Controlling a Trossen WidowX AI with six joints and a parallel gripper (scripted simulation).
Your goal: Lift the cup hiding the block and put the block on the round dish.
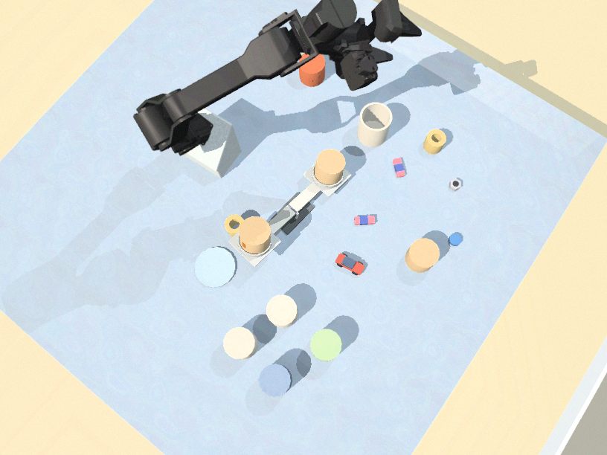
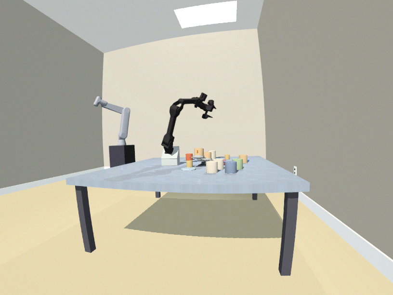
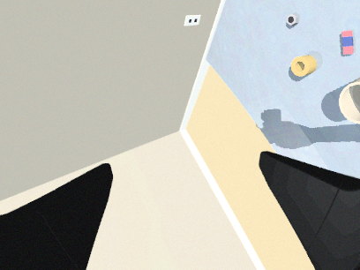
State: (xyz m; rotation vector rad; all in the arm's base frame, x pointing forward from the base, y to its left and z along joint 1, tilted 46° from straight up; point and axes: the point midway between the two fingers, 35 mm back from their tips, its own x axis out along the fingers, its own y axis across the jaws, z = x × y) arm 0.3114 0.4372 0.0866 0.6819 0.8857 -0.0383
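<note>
The grey-white block is 60 mm behind my gripper tip, 140 mm to the right of it and 410 mm below it. The rest, counted from my gripper tip: orange cylinder (270 mm behind, 60 mm to the left, 410 mm below); then nut (210 mm ahead, 40 mm to the left, 440 mm below); then tan cup (80 mm behind, 410 mm to the right, 340 mm below).
</note>
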